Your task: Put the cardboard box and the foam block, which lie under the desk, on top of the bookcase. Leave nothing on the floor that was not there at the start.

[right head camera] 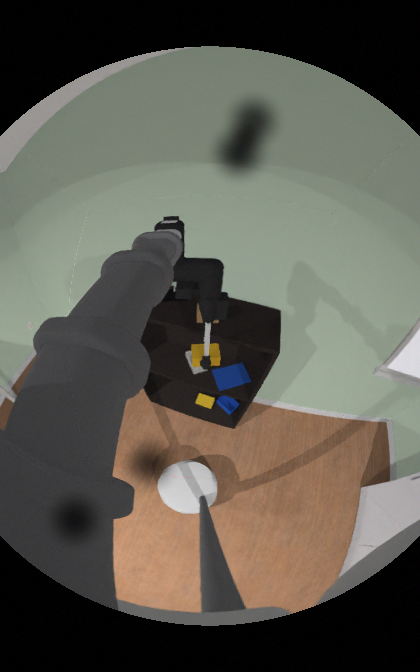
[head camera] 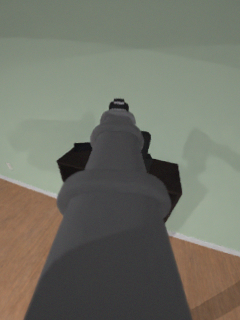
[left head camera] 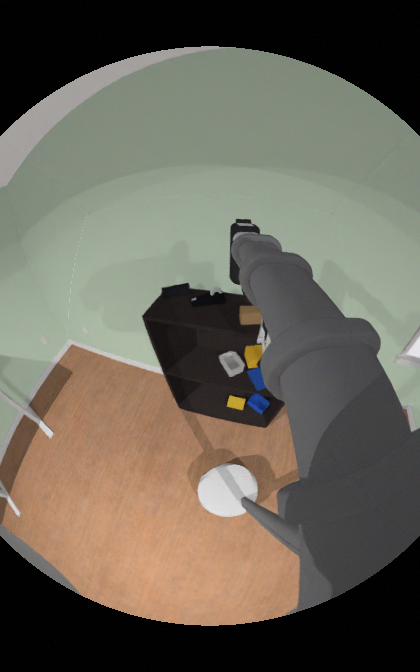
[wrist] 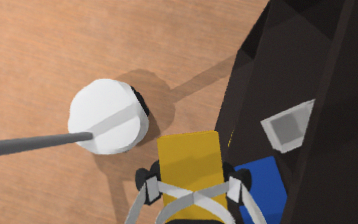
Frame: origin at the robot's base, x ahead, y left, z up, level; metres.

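Seen in the pictures: gripper, between the fingertips: point(wrist: 192, 174); robot's base, origin of its link: point(wrist: 116, 117).
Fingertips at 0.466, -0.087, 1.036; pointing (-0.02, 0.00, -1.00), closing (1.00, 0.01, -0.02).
Note:
Offsets run from my fingertips to a thing's top centre, as dx, dy, dz.
My gripper point(right head camera: 205, 354) point(wrist: 192, 174) is shut on the yellow foam block @(+0.000, +0.001, +0.038) point(left head camera: 252, 356) point(right head camera: 212, 353) point(wrist: 190, 155). It holds the block off the floor, in front of the dark bookcase point(head camera: 167, 175) point(left head camera: 175, 308) point(right head camera: 260, 315) point(wrist: 332, 130) and below its top in the head views. The tan cardboard box point(left head camera: 249, 315) point(right head camera: 200, 314) sits on top of the bookcase, partly hidden by the arm and wrist. The arm hides much of the bookcase in the head camera view.
Black items point(left head camera: 175, 290) point(left head camera: 208, 299) lie on the bookcase top at the left. Its shelves hold a grey tray @(+0.302, +0.049, -0.377) point(left head camera: 223, 363) point(wrist: 270, 131), blue pieces point(right head camera: 231, 376) point(right head camera: 227, 404) and a small yellow block point(left head camera: 236, 402) point(right head camera: 205, 400). The robot's round white part point(left head camera: 220, 495) point(right head camera: 182, 492) point(wrist: 105, 107) shows over the floor.

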